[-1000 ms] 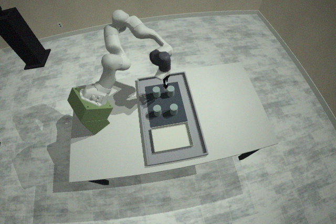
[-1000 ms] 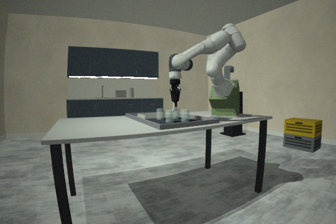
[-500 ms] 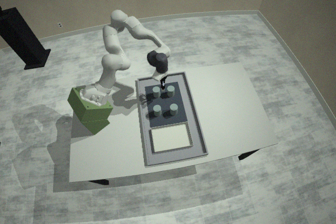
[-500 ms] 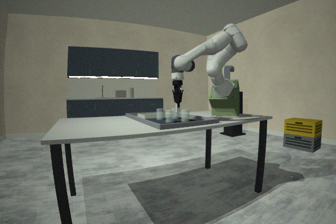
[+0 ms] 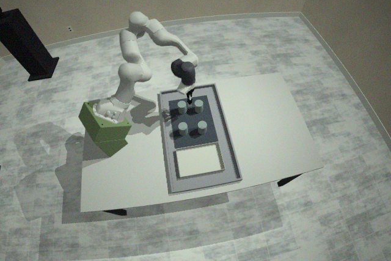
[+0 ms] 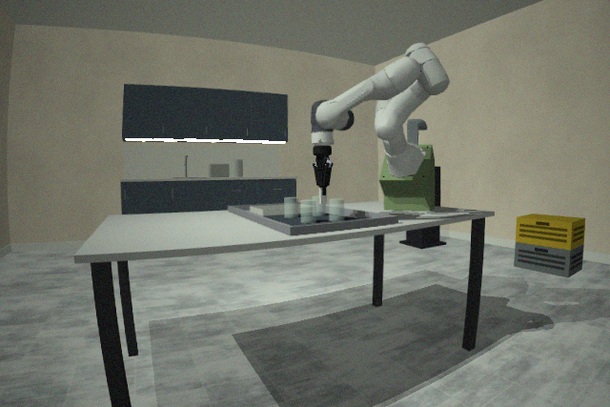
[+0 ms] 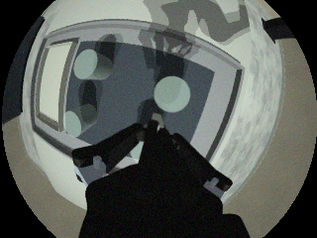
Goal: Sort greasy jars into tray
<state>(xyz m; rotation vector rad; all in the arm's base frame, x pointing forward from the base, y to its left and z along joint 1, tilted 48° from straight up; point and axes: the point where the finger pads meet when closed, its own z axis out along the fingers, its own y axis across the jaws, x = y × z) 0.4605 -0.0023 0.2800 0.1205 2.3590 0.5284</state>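
The grey steel surround is 19 cm to the right of my hand, 11 cm below it and 3 cm ahead of it. Also, from my hand: white tray: 40 cm to the right, 10 cm below, 3 cm ahead; dark drying mat: 11 cm below, 8 cm to the right, 1 cm ahead.
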